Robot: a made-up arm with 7 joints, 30 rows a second.
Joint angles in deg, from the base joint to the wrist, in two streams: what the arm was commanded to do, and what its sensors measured. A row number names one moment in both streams.
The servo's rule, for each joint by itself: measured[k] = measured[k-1] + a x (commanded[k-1-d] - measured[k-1]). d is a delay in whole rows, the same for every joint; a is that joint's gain. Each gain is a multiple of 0.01, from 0.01 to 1. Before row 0 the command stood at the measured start. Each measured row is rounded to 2 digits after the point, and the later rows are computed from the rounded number. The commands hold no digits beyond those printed.
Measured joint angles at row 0:
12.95, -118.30, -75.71, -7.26, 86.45, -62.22, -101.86
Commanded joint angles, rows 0 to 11:
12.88, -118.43, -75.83, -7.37, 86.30, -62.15, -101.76
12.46, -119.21, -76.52, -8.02, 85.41, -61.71, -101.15
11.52, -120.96, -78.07, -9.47, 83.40, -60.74, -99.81
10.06, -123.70, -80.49, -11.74, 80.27, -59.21, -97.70
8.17, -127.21, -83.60, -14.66, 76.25, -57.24, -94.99
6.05, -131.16, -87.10, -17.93, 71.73, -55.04, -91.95
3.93, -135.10, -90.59, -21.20, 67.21, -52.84, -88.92
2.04, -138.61, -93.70, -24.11, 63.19, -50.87, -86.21
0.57, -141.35, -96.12, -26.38, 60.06, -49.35, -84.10
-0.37, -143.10, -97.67, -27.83, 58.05, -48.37, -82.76
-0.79, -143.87, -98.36, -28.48, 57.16, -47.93, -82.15
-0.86, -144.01, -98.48, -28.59, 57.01, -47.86, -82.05
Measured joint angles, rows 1 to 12:
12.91, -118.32, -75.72, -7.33, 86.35, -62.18, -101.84
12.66, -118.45, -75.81, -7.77, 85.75, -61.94, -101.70
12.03, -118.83, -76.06, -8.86, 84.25, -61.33, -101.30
10.95, -119.56, -76.55, -10.70, 81.70, -60.25, -100.54
9.42, -120.71, -77.33, -13.23, 78.21, -58.71, -99.37
7.57, -122.28, -78.40, -16.24, 74.06, -56.84, -97.81
5.57, -124.20, -79.74, -19.41, 69.68, -54.80, -95.94
3.63, -126.36, -81.28, -22.42, 65.53, -52.80, -93.90
1.95, -128.61, -82.91, -24.95, 62.03, -51.04, -91.84
0.67, -130.78, -84.53, -26.79, 59.48, -49.68, -89.93
-0.13, -132.74, -86.05, -27.87, 58.00, -48.79, -88.30
-0.53, -134.43, -87.42, -28.33, 57.37, -48.32, -86.99
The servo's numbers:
d 0
a 0.55 0.15 0.11 0.64 0.64 0.51 0.21

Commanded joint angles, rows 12 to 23:
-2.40, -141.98, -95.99, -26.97, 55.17, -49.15, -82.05
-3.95, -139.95, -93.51, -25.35, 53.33, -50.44, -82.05
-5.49, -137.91, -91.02, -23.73, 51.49, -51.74, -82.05
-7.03, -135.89, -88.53, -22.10, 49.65, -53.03, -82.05
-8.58, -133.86, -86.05, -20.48, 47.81, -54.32, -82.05
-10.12, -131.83, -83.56, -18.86, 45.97, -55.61, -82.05
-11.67, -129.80, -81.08, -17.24, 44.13, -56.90, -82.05
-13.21, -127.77, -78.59, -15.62, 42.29, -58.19, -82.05
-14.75, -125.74, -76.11, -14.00, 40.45, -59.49, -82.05
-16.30, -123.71, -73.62, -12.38, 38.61, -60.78, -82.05
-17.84, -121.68, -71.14, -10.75, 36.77, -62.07, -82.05
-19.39, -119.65, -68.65, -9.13, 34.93, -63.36, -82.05
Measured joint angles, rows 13 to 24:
-1.56, -135.56, -88.36, -27.46, 55.96, -48.74, -85.95
-2.87, -136.22, -88.93, -26.11, 54.28, -49.61, -85.13
-4.31, -136.47, -89.16, -24.59, 52.49, -50.70, -84.48
-5.81, -136.38, -89.09, -23.00, 50.67, -51.89, -83.97
-7.33, -136.00, -88.76, -21.39, 48.84, -53.13, -83.57
-8.86, -135.37, -88.19, -19.77, 47.00, -54.39, -83.25
-10.41, -134.53, -87.41, -18.15, 45.16, -55.67, -83.00
-11.95, -133.52, -86.44, -16.53, 43.32, -56.96, -82.80
-13.49, -132.35, -85.30, -14.91, 41.48, -58.25, -82.64
-15.04, -131.05, -84.02, -13.29, 39.64, -59.54, -82.52
-16.58, -129.64, -82.60, -11.66, 37.80, -60.83, -82.42
-18.13, -128.14, -81.07, -10.04, 35.96, -62.12, -82.34

